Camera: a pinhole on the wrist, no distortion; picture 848 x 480 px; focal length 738.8 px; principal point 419.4 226.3 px. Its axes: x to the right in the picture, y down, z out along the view. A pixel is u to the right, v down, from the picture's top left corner.
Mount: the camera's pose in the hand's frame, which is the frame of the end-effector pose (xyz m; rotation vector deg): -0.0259 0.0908 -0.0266 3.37 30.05 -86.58
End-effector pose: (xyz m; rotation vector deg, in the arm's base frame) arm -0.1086 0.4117 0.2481 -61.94 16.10 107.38
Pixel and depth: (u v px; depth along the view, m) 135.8 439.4 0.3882
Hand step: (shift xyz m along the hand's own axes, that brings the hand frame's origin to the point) 0.1987 0.1007 0.3407
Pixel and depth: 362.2 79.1 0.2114
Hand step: -0.0040 0.0275 0.1789
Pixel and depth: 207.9 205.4 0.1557
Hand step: 0.0166 0.0766 0.1291
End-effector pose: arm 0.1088 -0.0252 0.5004 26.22 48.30 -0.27
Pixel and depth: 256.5 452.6 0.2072
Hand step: 0.0965 0.0649 0.1561
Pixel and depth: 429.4 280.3 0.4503
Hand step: 0.1368 -0.0722 0.3618
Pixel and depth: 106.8 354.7 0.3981
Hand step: 0.1612 0.1118 0.3686
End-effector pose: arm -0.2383 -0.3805 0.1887 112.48 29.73 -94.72
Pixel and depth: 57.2 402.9 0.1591
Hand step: 0.0591 0.1100 0.1323
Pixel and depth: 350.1 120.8 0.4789
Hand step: 0.0497 -0.0430 0.4343
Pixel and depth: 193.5 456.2 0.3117
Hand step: 0.1605 0.0766 0.2575
